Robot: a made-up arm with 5 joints. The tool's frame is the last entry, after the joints.
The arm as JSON. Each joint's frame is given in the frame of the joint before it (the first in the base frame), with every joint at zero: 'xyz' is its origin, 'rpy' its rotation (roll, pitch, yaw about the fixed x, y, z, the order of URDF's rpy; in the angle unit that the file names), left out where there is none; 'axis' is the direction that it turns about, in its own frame. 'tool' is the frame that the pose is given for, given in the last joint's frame.
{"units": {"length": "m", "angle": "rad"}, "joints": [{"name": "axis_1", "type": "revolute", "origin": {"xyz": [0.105, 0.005, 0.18]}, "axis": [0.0, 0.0, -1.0]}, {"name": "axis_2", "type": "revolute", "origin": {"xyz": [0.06, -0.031, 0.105]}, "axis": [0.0, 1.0, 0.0]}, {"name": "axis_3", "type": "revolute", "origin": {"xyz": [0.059, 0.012, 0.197]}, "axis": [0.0, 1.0, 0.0]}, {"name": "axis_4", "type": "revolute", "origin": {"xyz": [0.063, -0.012, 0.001]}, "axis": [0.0, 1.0, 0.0]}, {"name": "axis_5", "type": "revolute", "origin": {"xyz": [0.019, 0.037, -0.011]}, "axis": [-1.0, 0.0, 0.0]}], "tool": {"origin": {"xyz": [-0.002, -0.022, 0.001], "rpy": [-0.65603, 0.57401, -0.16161]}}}
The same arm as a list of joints. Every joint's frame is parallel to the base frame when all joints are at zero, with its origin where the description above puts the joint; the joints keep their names.
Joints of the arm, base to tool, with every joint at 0 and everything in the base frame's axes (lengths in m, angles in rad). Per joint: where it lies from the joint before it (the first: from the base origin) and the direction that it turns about. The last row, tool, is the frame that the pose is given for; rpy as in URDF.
axis_1: axis 0 0 -1 origin 0.105 0.005 0.18
axis_2: axis 0 1 0 origin 0.06 -0.031 0.105
axis_3: axis 0 1 0 origin 0.059 0.012 0.197
axis_4: axis 0 1 0 origin 0.063 -0.012 0.001
axis_5: axis -1 0 0 origin 0.019 0.037 -0.011
tool: origin -0.002 -0.022 0.001 rpy -0.656 0.574 -0.1616

